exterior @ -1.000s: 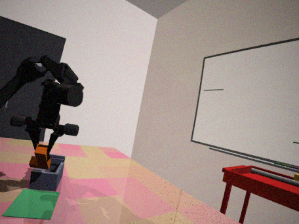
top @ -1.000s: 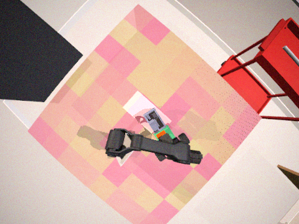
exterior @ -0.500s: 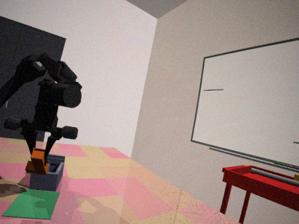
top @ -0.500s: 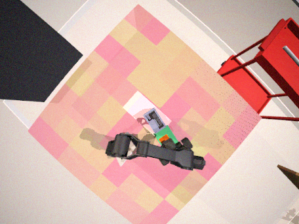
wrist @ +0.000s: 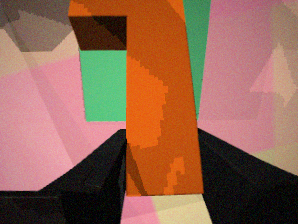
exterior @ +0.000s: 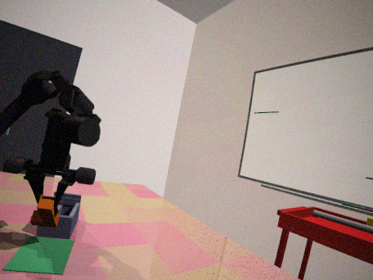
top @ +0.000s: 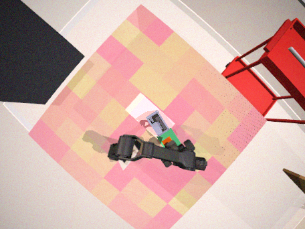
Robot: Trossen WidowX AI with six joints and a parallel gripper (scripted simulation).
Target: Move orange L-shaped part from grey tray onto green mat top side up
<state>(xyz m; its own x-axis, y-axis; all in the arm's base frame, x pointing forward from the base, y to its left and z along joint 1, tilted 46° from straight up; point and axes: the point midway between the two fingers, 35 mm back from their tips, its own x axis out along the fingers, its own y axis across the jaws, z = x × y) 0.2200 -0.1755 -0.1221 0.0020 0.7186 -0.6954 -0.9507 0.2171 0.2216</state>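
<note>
The green mat is 14 cm below my gripper tip, 2 cm to the left of it and 1 cm ahead of it. Also, from my gripper tip: orange L-shaped part: 4 cm to the left, 3 cm below.
</note>
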